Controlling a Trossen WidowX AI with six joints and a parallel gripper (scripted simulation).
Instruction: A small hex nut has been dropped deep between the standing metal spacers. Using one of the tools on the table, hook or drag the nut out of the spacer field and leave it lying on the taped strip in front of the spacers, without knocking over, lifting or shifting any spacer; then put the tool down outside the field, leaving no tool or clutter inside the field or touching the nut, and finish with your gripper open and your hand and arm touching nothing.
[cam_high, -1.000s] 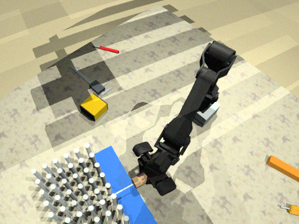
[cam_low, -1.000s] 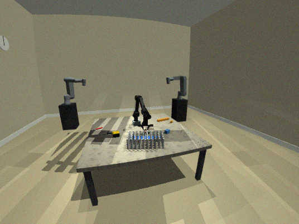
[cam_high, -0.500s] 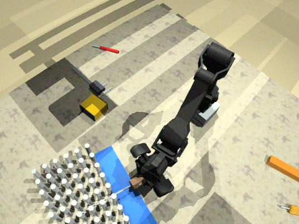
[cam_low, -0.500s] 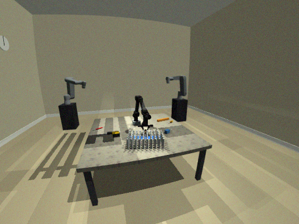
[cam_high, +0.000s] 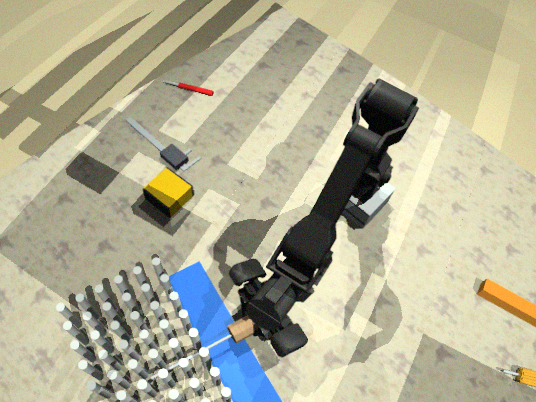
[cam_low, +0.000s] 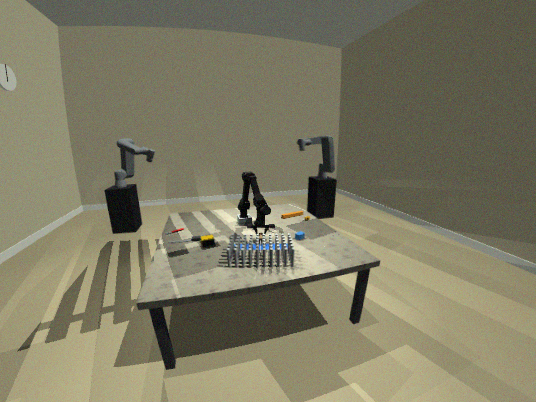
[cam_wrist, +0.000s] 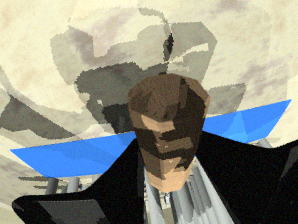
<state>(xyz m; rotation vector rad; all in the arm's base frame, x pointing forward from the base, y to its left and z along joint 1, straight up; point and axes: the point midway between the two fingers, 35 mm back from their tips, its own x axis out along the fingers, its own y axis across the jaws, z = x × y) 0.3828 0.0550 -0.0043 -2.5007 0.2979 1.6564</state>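
Now: the blue taped strip 60 mm ahead of my gripper tip, 30 mm below it and 10 mm to the right of it. From my gripper tip the other things lie so: yellow-handled screwdriver (480 mm to the left, 330 mm behind, 10 mm below); then yellow box (350 mm to the right, 80 mm behind, 10 mm below); then hex nut (210 mm ahead, 50 mm to the right, 20 mm below).
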